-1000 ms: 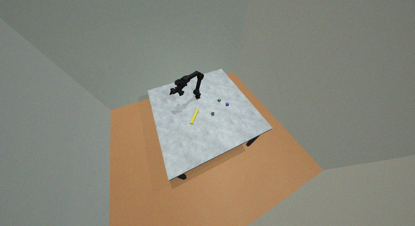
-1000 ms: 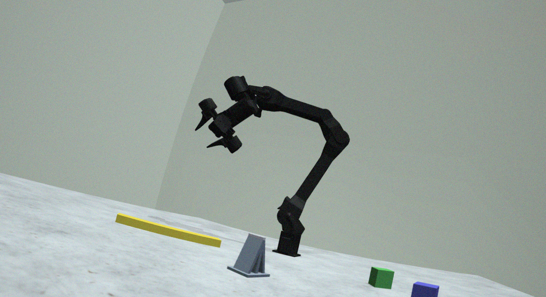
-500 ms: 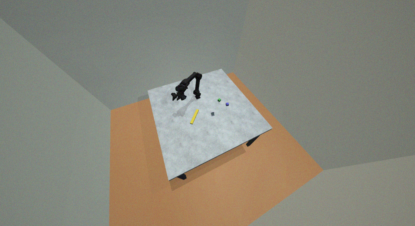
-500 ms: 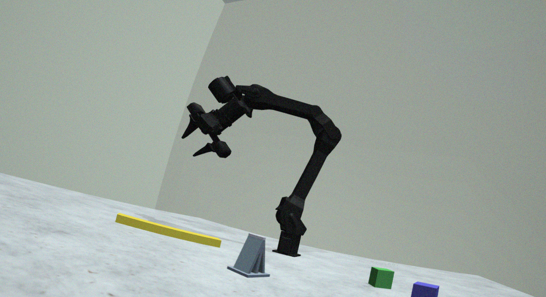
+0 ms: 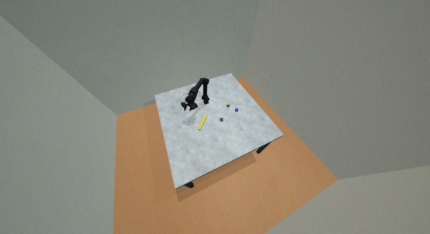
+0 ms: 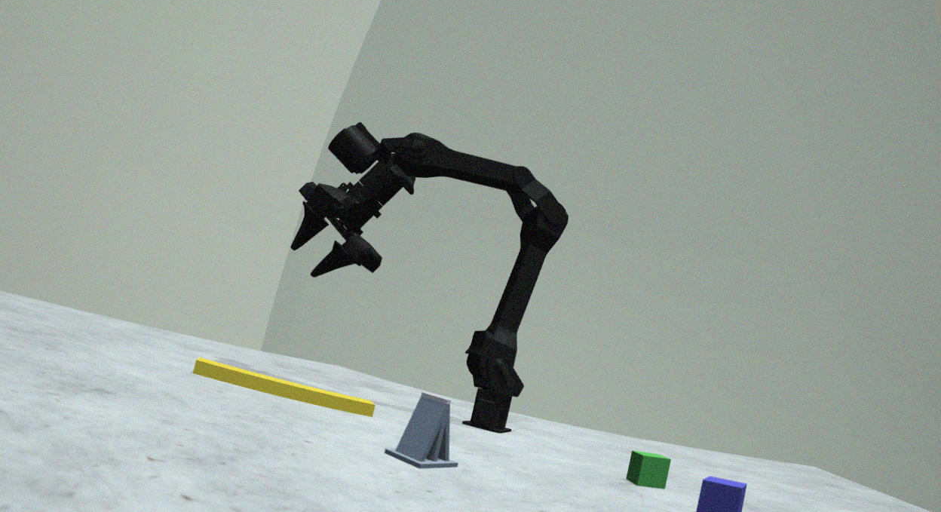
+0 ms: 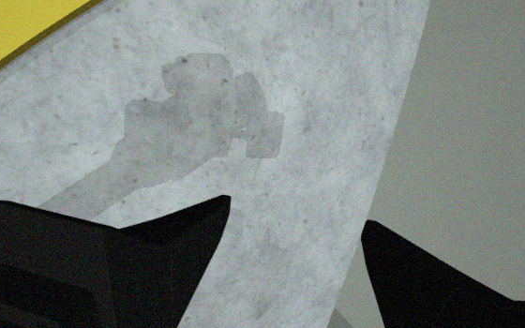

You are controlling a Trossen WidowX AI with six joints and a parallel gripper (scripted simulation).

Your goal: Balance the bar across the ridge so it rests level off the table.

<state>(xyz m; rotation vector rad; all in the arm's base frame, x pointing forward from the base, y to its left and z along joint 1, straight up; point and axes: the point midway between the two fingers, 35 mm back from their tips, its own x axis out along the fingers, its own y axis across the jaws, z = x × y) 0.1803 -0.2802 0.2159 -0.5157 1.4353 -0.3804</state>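
Right now the yellow bar is 11 cm ahead of my gripper tip, 13 cm to the left of it and 18 cm below it. Also, from my gripper tip: green cube: 1 cm ahead, 55 cm to the left, 17 cm below; blue cube: 12 cm ahead, 62 cm to the left, 17 cm below.
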